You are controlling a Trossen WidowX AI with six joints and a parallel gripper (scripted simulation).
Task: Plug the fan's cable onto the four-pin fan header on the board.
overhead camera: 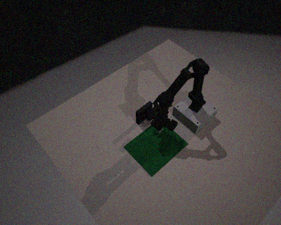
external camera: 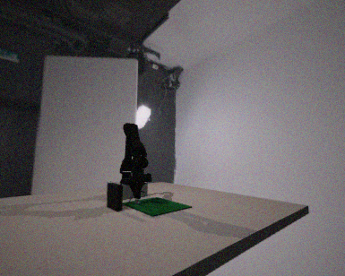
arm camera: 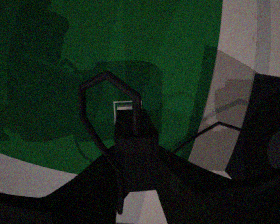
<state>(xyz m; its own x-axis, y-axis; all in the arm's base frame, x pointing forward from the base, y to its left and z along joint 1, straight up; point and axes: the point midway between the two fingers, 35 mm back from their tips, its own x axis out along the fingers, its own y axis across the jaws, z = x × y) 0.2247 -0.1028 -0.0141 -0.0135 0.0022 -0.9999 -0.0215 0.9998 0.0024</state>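
Right now the fan plug is 10 mm ahead of my gripper tip and 10 mm above it. Round my gripper tip: green board 100 mm ahead, 40 mm to the left, 50 mm below; then black fan 10 mm behind, 130 mm to the right, 20 mm above; then four-pin fan header 40 mm below.
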